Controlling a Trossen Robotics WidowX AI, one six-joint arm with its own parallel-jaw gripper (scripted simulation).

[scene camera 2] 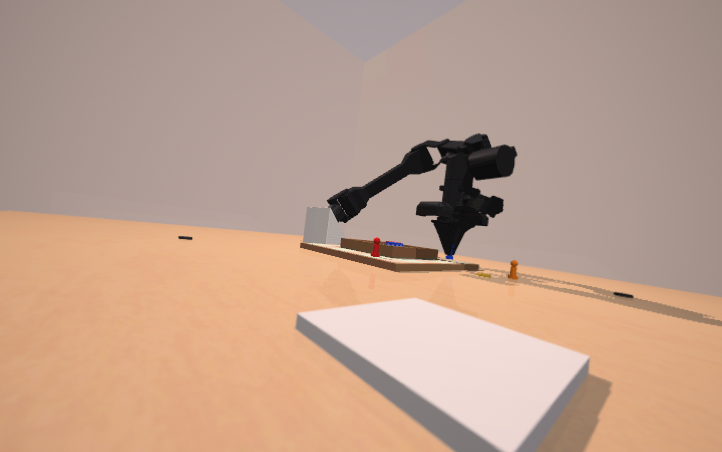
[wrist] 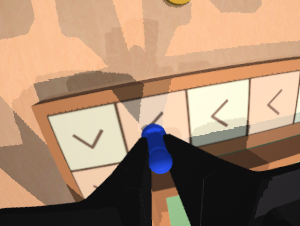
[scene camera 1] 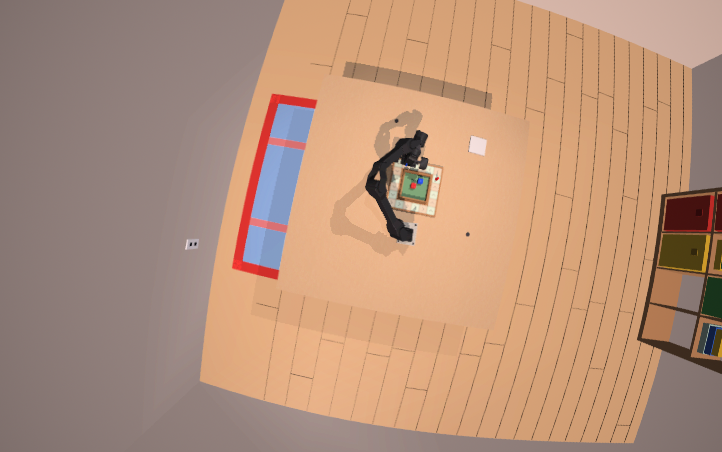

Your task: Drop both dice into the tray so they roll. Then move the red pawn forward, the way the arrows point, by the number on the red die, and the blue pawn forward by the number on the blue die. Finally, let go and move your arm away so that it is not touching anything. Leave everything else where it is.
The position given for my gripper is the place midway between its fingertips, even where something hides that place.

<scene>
My gripper (scene camera 2: 449, 255) carries a blue pawn (wrist: 160, 160). Also in view: a white slab (scene camera 2: 457, 376).
My gripper shows as well in the wrist view (wrist: 155, 142). The wrist view does not show the white slab: it is out of frame.
</scene>
